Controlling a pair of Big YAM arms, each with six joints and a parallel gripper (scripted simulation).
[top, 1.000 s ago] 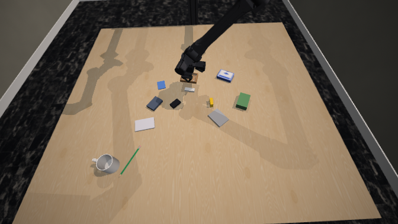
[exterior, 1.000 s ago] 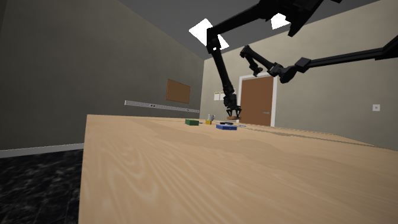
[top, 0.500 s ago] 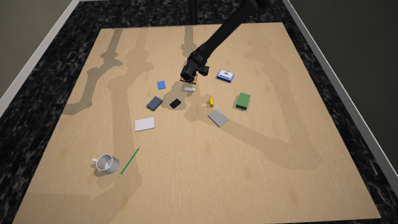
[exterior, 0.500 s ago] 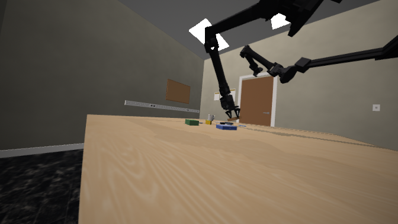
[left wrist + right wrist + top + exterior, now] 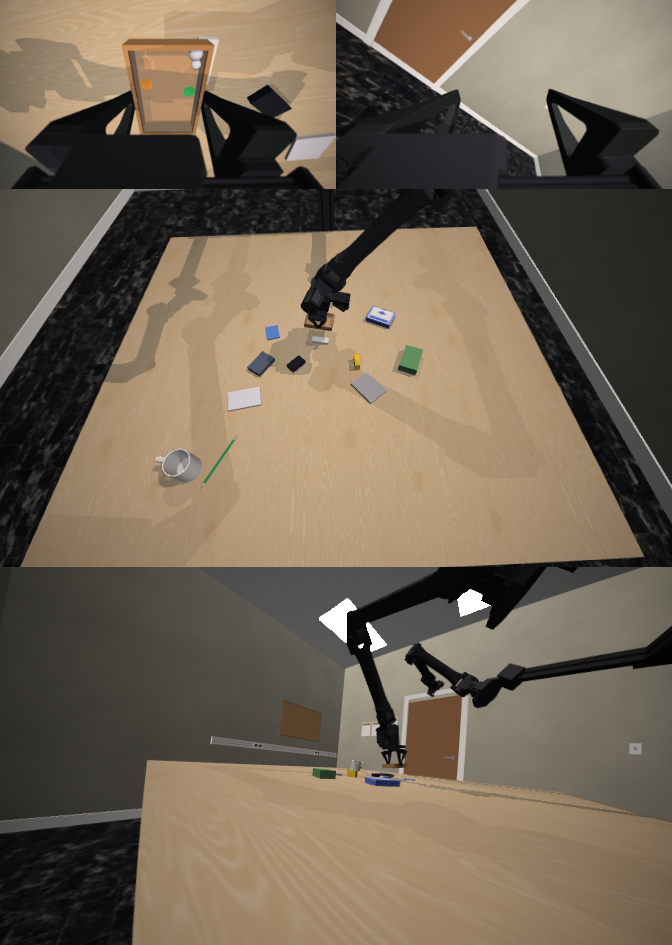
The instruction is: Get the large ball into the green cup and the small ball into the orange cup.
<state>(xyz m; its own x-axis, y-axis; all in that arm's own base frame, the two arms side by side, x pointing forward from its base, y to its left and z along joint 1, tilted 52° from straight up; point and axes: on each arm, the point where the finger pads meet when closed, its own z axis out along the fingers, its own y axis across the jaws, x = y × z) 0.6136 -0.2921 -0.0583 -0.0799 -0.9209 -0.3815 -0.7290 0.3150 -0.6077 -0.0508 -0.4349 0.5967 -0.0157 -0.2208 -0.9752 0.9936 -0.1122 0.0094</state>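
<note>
The white block is 40 mm ahead of my left hand, 10 mm to the right of it and 80 mm below it. Round my left hand: covered wooden puzzle (10 mm below); then black block (140 mm ahead, 110 mm to the right, 80 mm below); then yellow block (180 mm ahead, 120 mm to the left, 70 mm below).
</note>
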